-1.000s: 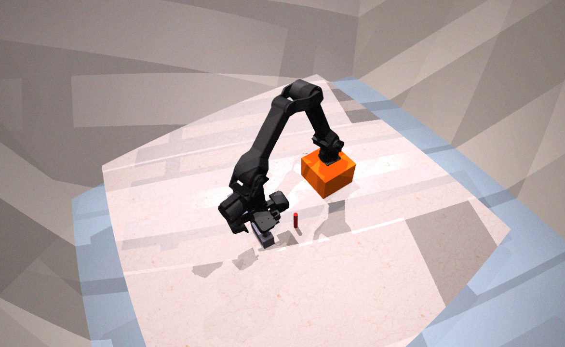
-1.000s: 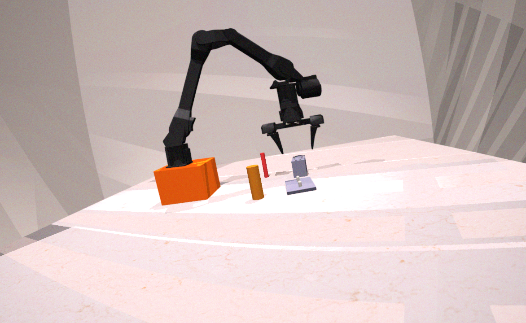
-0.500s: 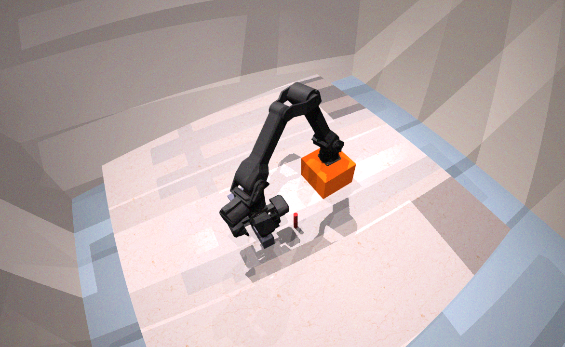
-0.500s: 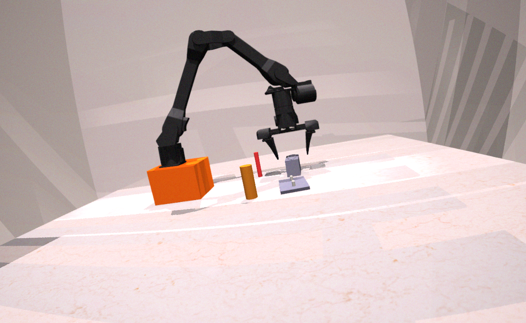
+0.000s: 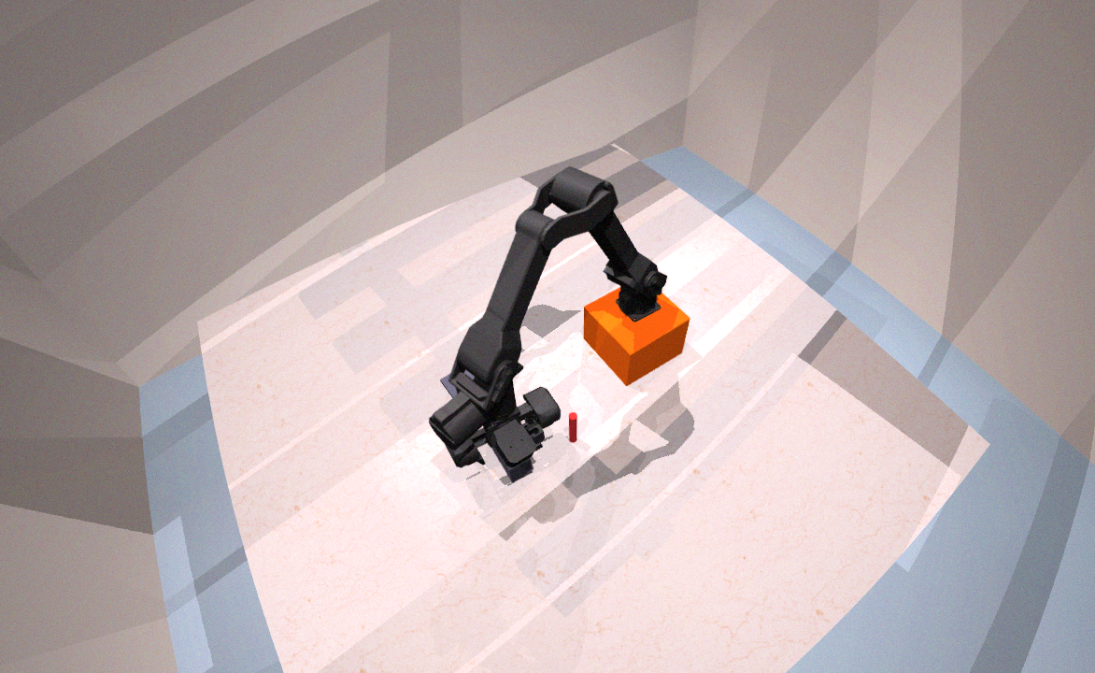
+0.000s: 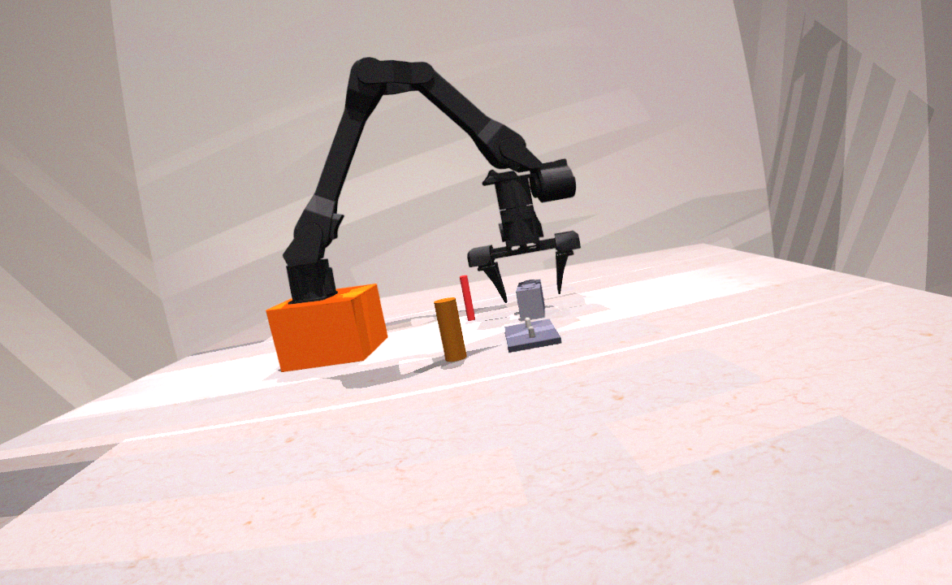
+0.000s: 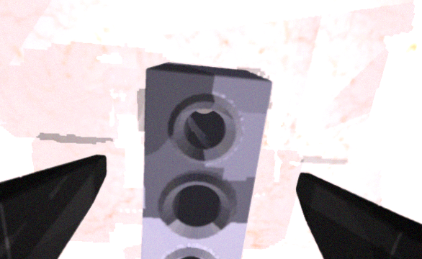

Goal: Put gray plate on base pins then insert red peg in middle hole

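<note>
Now: the gray plate 1 cm above my gripper tip. The rest, counted from my gripper tip: gray base (16 cm to the right, 2 cm below); orange-brown cylinder (10 cm behind, 22 cm to the right, 1 cm above); red peg (12 cm behind, 2 cm to the left, 1 cm above).
</note>
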